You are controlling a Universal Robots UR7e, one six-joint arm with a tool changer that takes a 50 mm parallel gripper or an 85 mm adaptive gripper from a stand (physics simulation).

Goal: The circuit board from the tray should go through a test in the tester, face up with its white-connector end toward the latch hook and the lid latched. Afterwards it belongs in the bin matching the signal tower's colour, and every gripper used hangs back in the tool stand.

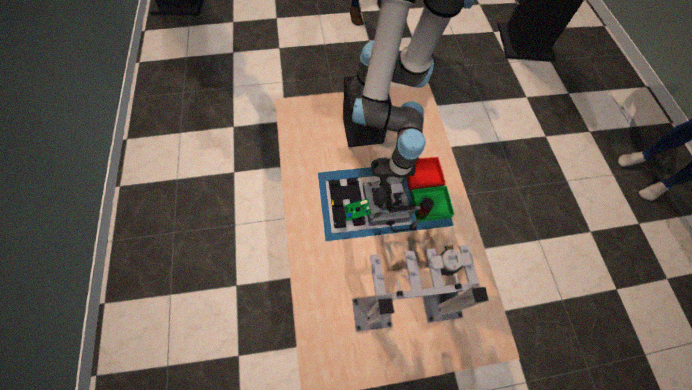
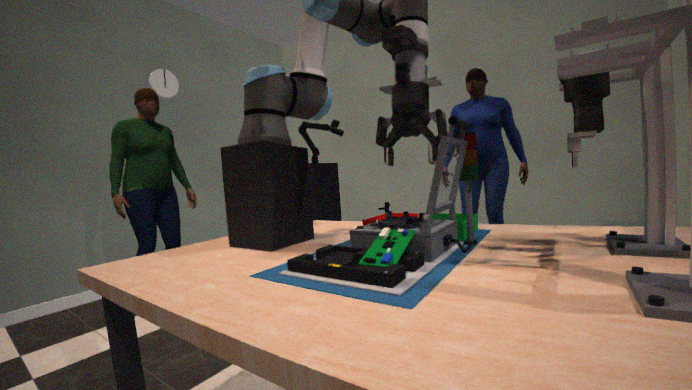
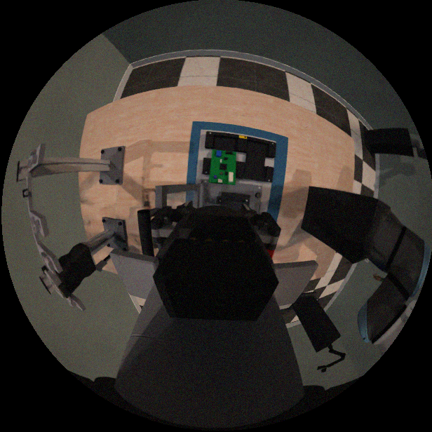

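Where they show: hand, its tool point: [image 2: 410, 79]; arm's base, origin of its link: [image 2: 264, 147].
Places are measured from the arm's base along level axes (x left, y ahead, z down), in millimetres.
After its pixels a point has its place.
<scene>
The green circuit board [image 1: 357, 210] @(y 443, x -20, z 232 mm) [image 2: 391, 247] @(y 448, x -23, z 236 mm) [image 3: 223, 167] is face up and tilted, its white-connector end raised by the tester [image 1: 390, 219] @(y 483, x 118, z 218 mm) [image 2: 440, 242] @(y 488, x 87, z 245 mm) and its other end low on the black tray [image 1: 339, 214] @(y 454, x -95, z 260 mm) [image 2: 345, 272] @(y 431, x -128, z 257 mm) [image 3: 257, 160]. The tester lid [image 2: 436, 177] @(y 507, x 48, z 113 mm) stands open, leaning slightly back. A small black upright part [image 2: 386, 207] @(y 312, x 144, z 184 mm), perhaps the latch hook, shows on the tester. My gripper [image 2: 411, 156], the adaptive one, is open and empty high above the tester. The signal tower [image 2: 469, 157] @(y 506, x 206, z 76 mm) shows red, amber and green segments; none looks clearly lit.
The red bin [image 1: 427, 172] @(y 220, x 304, z 272 mm) [image 2: 380, 218] @(y 171, x 292, z 240 mm) and green bin [image 1: 444, 204] @(y 379, x 370, z 271 mm) [image 2: 472, 225] stand beyond the tester. The other gripper [image 2: 587, 102] hangs in the tool stand [image 1: 415, 291] @(y 821, x 143, z -65 mm) [image 2: 652, 150] @(y 820, x 305, z 89 mm). The raised lid is close beside my gripper. Two people stand behind the table.
</scene>
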